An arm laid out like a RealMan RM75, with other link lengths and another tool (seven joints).
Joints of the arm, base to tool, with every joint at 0 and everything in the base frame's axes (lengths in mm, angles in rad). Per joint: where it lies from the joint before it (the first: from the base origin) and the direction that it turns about. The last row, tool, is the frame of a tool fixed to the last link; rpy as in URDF.
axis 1: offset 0 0 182.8 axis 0 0 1
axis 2: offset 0 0 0 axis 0 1 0
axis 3: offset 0 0 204.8 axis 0 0 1
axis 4: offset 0 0 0 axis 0 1 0
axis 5: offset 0 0 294 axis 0 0 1
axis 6: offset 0 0 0 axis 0 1 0
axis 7: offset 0 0 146.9 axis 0 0 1
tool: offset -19 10 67 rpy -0.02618 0 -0.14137
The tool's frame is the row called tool.
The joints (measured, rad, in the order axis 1, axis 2, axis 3, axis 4, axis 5, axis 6, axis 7), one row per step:
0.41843 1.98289 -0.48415 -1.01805 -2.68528 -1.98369 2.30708
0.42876 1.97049 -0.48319 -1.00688 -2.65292 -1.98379 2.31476
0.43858 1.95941 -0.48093 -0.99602 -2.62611 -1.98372 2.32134
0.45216 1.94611 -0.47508 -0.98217 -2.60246 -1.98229 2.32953
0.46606 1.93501 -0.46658 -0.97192 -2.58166 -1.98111 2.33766
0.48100 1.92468 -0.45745 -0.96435 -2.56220 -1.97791 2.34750
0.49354 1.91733 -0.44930 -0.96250 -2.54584 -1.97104 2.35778
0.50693 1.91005 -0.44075 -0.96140 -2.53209 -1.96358 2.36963
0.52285 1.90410 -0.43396 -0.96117 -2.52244 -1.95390 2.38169
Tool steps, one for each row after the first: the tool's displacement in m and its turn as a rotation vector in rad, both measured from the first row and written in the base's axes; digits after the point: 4 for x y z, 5 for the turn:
-0.0059 0.0070 0.0032 0.01837 0.01971 0.01308
-0.0110 0.0130 0.0061 0.03428 0.03717 0.02375
-0.0160 0.0199 0.0099 0.05186 0.05353 0.03255
-0.0212 0.0267 0.0140 0.07076 0.06884 0.04113
-0.0266 0.0342 0.0186 0.09204 0.08158 0.04958
-0.0311 0.0414 0.0234 0.11543 0.08853 0.05660
-0.0356 0.0488 0.0283 0.13858 0.09370 0.06191
-0.0405 0.0567 0.0327 0.15966 0.09530 0.06839

